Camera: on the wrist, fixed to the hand. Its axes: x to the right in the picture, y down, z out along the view.
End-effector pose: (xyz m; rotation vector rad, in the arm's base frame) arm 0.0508 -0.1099 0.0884 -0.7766 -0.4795 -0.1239
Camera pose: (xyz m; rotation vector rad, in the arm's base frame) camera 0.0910 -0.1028 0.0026 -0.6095 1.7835 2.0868
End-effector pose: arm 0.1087 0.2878 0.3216 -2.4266 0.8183 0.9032
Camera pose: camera 0.0877 0.2013 0.3548 -0.3689 -2.3050 0.1504
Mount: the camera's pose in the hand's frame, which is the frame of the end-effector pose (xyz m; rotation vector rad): -0.0033 0.0716 -0.0624 0.0059 0.9548 2.9119
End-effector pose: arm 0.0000 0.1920 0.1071 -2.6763 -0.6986 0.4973
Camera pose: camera 0.0517 0.1172 0.1348 0.9655 -2.7918 0.3846
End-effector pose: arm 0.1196 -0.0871 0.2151 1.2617 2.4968 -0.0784
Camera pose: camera 0.1608 -0.0339 0.2822 -2.3536 0.9155 -0.8137
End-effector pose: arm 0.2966 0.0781 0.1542 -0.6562 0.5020 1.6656
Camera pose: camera 0.2359 0.0215 0.1078 0.0614 -1.0246 -1.1187
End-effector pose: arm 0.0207 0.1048 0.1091 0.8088 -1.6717 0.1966
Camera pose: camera 0.0275 0.1928 0.1444 -1.9792 -0.4925 1.9303
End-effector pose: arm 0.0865 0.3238 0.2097 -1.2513 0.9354 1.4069
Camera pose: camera 0.0301 0.2483 0.1979 -0.3789 -1.5010 -0.7544
